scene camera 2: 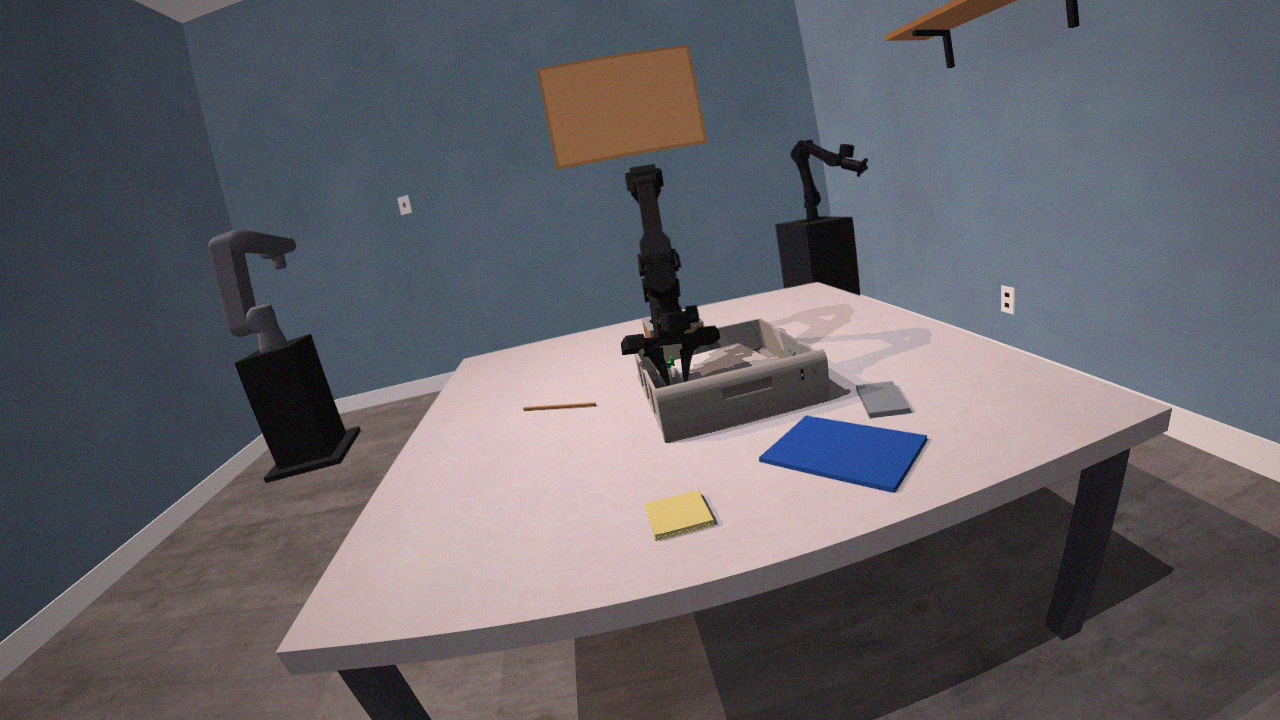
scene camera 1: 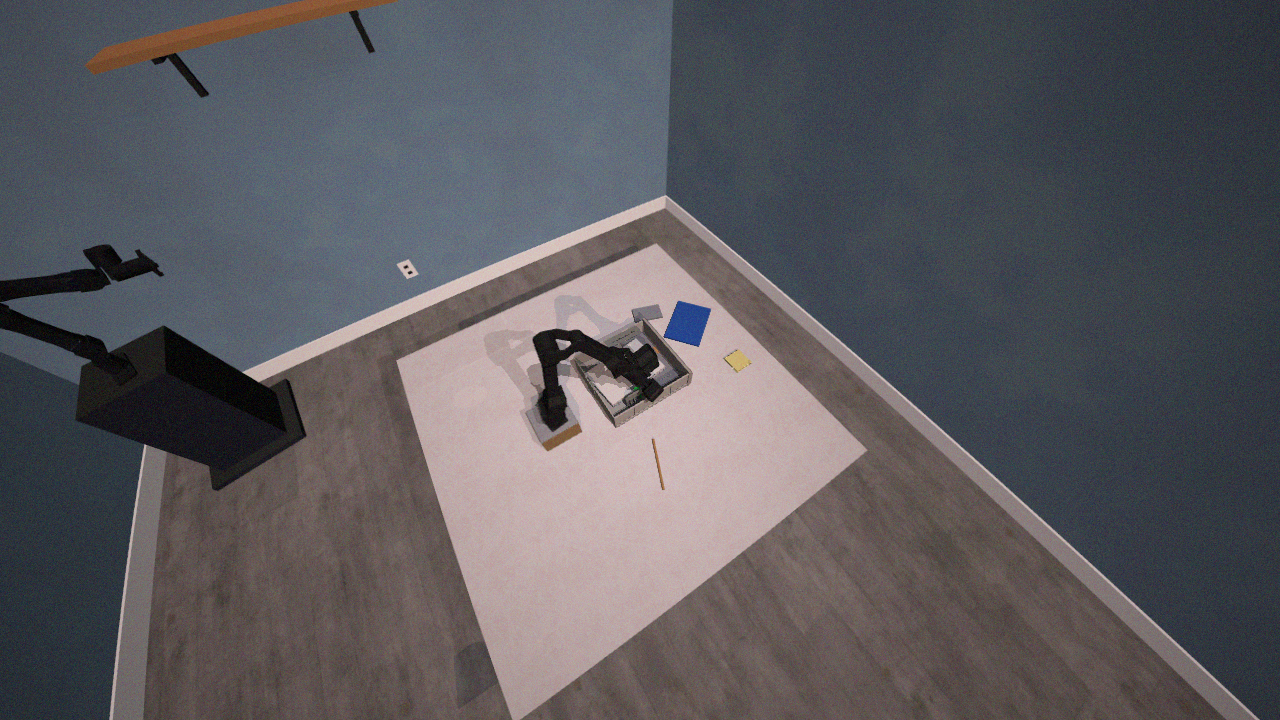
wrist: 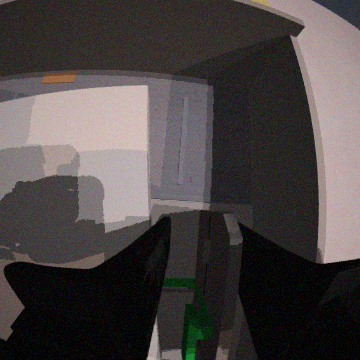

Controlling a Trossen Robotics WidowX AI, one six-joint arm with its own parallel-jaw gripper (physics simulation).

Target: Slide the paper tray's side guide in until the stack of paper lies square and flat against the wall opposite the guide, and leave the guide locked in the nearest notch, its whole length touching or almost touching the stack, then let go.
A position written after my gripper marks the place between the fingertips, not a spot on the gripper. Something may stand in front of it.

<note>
On the table rest a blue book [scene camera 2: 878, 458] and a small grey block [scene camera 2: 882, 399]. Also in view: my gripper [scene camera 2: 677, 384], a white paper stack [scene camera 2: 736, 356] and a side guide [wrist: 208, 320].
The white paper stack shows as well in scene camera 1 [scene camera 1: 613, 390] and in the wrist view [wrist: 82, 184]. The blue book shows as well in scene camera 1 [scene camera 1: 687, 325]. My gripper is seen too in the wrist view [wrist: 196, 223]. The wrist view misses the blue book: it is out of frame. The wrist view misses the small grey block: it is out of frame.
</note>
